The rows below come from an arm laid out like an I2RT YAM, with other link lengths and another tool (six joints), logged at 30 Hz.
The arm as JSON. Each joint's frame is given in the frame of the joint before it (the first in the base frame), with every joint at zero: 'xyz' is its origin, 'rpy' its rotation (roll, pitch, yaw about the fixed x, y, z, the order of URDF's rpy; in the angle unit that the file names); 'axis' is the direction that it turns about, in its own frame. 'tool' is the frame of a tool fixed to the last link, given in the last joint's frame.
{
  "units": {
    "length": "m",
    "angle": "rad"
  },
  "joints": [
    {
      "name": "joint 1",
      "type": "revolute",
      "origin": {
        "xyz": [
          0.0,
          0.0,
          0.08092
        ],
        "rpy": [
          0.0,
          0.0,
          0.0
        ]
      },
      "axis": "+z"
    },
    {
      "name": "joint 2",
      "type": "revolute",
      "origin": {
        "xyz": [
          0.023,
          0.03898,
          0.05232
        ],
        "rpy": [
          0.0,
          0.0,
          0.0
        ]
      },
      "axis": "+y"
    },
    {
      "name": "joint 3",
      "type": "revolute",
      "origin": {
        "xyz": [
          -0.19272,
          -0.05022,
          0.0
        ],
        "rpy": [
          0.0,
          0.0,
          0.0
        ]
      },
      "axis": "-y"
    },
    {
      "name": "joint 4",
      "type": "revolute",
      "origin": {
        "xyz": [
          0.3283,
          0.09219,
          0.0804
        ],
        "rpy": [
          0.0,
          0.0,
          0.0
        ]
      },
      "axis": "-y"
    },
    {
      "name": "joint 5",
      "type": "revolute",
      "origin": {
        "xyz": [
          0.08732,
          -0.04,
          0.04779
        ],
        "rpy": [
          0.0,
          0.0,
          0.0
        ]
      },
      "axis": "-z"
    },
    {
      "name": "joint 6",
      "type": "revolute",
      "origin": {
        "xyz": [
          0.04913,
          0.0,
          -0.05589
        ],
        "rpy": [
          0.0,
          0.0,
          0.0
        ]
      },
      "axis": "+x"
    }
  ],
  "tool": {
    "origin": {
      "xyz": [
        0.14,
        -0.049,
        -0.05
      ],
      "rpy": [
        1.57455,
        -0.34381,
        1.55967
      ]
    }
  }
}
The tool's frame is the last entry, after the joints.
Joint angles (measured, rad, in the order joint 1, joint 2, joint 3, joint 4, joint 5, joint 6), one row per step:
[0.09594, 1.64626, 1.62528, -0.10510, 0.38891, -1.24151]
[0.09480, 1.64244, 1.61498, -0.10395, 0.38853, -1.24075]
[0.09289, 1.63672, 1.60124, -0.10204, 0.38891, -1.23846]
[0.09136, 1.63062, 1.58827, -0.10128, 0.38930, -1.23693]
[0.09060, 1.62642, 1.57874, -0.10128, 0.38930, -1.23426]
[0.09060, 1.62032, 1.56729, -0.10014, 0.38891, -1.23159]
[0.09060, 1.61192, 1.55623, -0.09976, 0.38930, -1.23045]
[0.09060, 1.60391, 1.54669, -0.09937, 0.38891, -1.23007]
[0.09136, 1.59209, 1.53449, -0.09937, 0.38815, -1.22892]
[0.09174, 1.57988, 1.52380, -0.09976, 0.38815, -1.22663]
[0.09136, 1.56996, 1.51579, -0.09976, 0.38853, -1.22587]
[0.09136, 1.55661, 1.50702, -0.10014, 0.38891, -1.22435]
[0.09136, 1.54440, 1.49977, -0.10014, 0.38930, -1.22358]
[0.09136, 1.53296, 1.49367, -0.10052, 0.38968, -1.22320]
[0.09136, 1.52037, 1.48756, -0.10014, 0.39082, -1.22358]
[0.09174, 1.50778, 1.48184, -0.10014, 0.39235, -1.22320]
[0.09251, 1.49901, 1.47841, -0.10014, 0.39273, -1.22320]
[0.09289, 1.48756, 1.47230, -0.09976, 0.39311, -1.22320]
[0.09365, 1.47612, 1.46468, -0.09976, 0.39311, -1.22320]
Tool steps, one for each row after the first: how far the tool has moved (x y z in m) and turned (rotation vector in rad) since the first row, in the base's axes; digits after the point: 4 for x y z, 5 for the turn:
[-0.0003, -0.0007, -0.0034, 0.00026, 0.00509, -0.00085]
[-0.0011, -0.0020, -0.0076, 0.00182, 0.01050, -0.00342]
[-0.0020, -0.0032, -0.0113, 0.00265, 0.01613, -0.00554]
[-0.0026, -0.0037, -0.0145, 0.00469, 0.02066, -0.00665]
[-0.0035, -0.0038, -0.0174, 0.00688, 0.02407, -0.00662]
[-0.0050, -0.0041, -0.0188, 0.00769, 0.02600, -0.00716]
[-0.0064, -0.0042, -0.0195, 0.00800, 0.02703, -0.00683]
[-0.0086, -0.0038, -0.0198, 0.00915, 0.02709, -0.00547]
[-0.0110, -0.0039, -0.0191, 0.01142, 0.02530, -0.00538]
[-0.0131, -0.0044, -0.0181, 0.01227, 0.02317, -0.00622]
[-0.0159, -0.0047, -0.0156, 0.01406, 0.01854, -0.00676]
[-0.0186, -0.0050, -0.0129, 0.01520, 0.01337, -0.00721]
[-0.0211, -0.0053, -0.0100, 0.01598, 0.00831, -0.00759]
[-0.0240, -0.0058, -0.0063, 0.01612, 0.00157, -0.00862]
[-0.0270, -0.0061, -0.0025, 0.01695, -0.00541, -0.00974]
[-0.0291, -0.0059, 0.0004, 0.01742, -0.01072, -0.00930]
[-0.0316, -0.0059, 0.0033, 0.01793, -0.01642, -0.00926]
[-0.0341, -0.0057, 0.0053, 0.01831, -0.02022, -0.00846]

